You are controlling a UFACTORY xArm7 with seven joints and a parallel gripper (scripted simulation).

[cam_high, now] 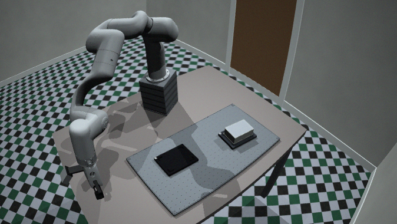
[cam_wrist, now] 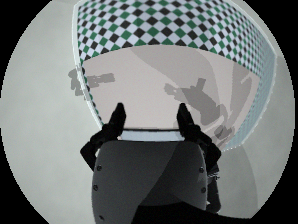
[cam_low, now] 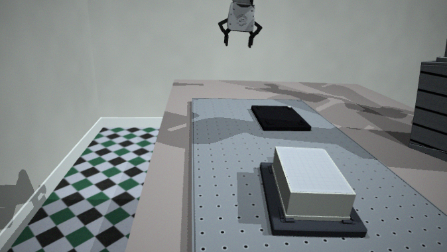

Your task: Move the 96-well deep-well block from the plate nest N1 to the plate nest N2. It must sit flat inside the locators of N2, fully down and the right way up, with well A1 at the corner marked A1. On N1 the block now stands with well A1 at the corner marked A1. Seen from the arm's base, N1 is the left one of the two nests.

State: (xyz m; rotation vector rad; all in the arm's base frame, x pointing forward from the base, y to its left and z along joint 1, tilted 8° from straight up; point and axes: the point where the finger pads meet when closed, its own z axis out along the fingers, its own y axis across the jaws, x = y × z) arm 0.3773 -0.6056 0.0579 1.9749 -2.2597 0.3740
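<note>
My gripper is now 8 cm short of the 96-well deep-well block, 74 cm to the right of it and 13 cm above it. Round my hand: plate nest N2: 2 cm behind, 42 cm to the left, 15 cm below; then white A1 mark: 1 cm ahead, 68 cm to the left, 15 cm below; then plate nest N1: 8 cm ahead, 74 cm to the left, 15 cm below.
</note>
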